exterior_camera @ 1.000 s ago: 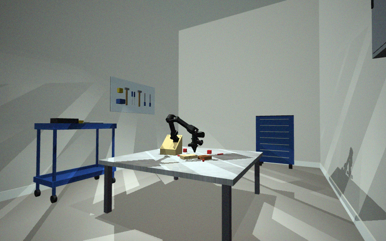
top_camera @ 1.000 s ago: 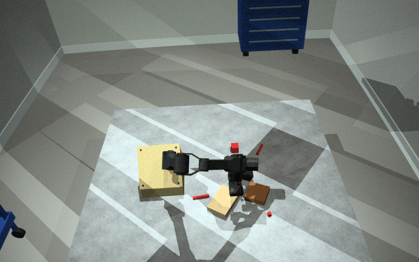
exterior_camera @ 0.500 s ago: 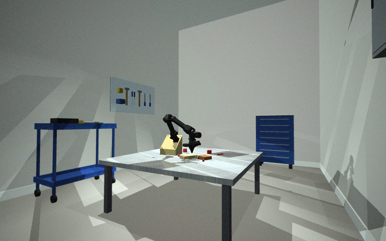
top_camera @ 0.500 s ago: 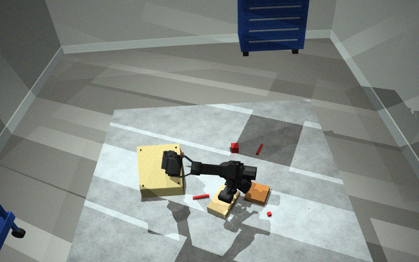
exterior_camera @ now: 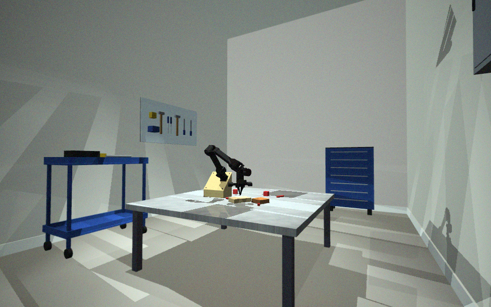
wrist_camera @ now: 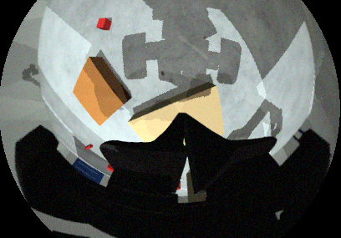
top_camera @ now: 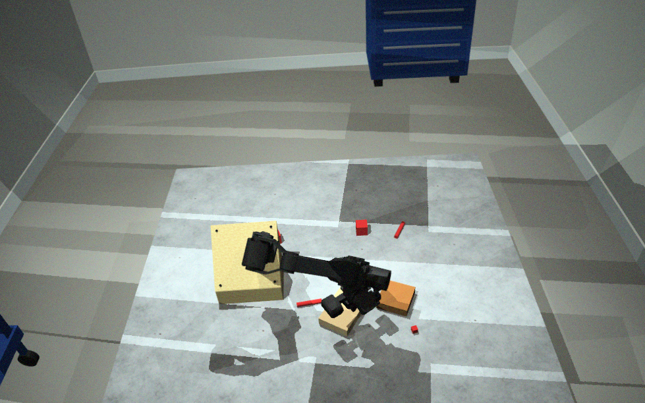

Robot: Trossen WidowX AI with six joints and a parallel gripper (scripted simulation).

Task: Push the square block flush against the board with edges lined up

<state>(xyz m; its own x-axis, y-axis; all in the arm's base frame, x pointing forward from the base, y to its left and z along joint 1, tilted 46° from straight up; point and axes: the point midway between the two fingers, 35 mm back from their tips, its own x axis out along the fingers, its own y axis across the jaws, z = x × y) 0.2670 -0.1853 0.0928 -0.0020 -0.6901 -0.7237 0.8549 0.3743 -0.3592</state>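
Now: gripper tip 2 cm past the board, 4 cm to the right of it and 4 cm above it. Round my gripper tip: small red bit (18 cm ahead, 5 cm to the right, 5 cm below); then square block (14 cm ahead, 7 cm to the left, 4 cm below).
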